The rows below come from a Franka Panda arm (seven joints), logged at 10 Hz.
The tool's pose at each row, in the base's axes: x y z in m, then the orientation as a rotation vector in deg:
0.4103 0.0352 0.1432 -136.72 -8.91 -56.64
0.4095 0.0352 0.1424 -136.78 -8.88 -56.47
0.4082 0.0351 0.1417 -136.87 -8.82 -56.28
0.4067 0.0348 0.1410 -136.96 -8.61 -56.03
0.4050 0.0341 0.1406 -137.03 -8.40 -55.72
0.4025 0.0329 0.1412 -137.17 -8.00 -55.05
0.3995 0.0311 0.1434 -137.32 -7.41 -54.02
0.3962 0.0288 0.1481 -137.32 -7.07 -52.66
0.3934 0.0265 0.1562 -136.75 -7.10 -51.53
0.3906 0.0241 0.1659 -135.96 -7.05 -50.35
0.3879 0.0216 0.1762 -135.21 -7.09 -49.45
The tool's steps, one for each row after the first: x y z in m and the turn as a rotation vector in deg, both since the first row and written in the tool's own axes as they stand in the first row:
-0.0011 0.0001 0.0000 0.00 -0.12 0.06
-0.0025 0.0001 -0.0005 -0.04 -0.26 0.14
-0.0041 0.0002 -0.0012 -0.08 -0.41 0.34
-0.0055 0.0005 -0.0024 -0.10 -0.58 0.56
-0.0068 0.0005 -0.0049 -0.10 -0.98 1.02
-0.0073 0.0001 -0.0090 -0.05 -1.57 1.71
-0.0062 -0.0010 -0.0150 0.29 -2.38 2.37
-0.0025 -0.0035 -0.0226 1.14 -2.94 2.84
0.0024 -0.0067 -0.0313 2.19 -3.46 3.45
0.0077 -0.0099 -0.0402 3.13 -3.83 3.89

